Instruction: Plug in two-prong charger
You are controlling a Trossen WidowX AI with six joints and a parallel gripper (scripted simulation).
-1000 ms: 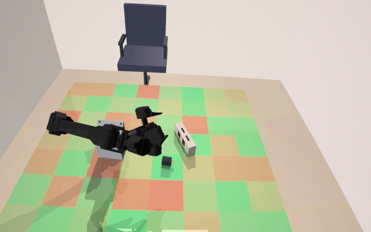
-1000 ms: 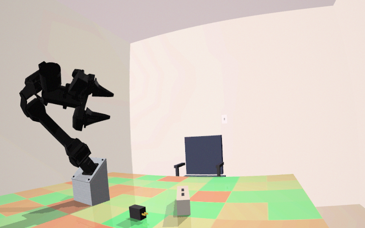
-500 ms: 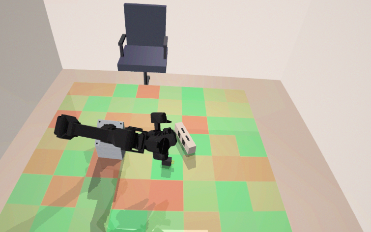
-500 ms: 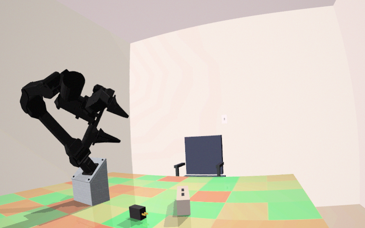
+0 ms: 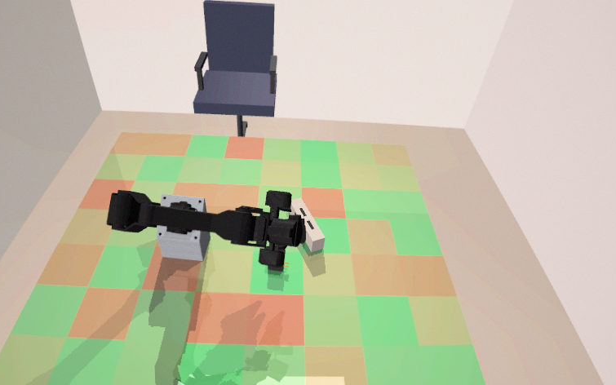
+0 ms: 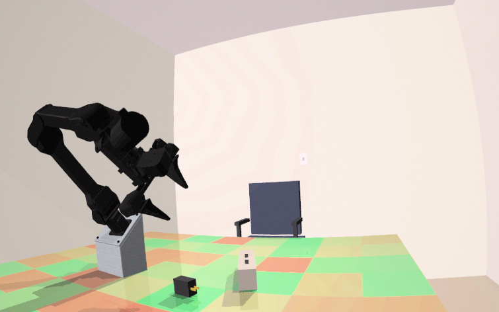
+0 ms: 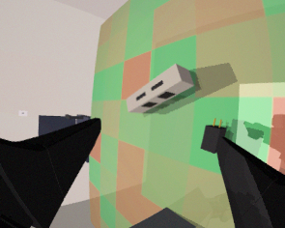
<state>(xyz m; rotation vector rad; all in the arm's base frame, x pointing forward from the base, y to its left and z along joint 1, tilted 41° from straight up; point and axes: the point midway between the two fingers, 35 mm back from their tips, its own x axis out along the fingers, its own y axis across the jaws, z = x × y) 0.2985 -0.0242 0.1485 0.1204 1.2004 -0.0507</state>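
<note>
Right now the black two-prong charger is 10 mm behind my gripper tip, 40 mm to the left of it and 210 mm below it.
</note>
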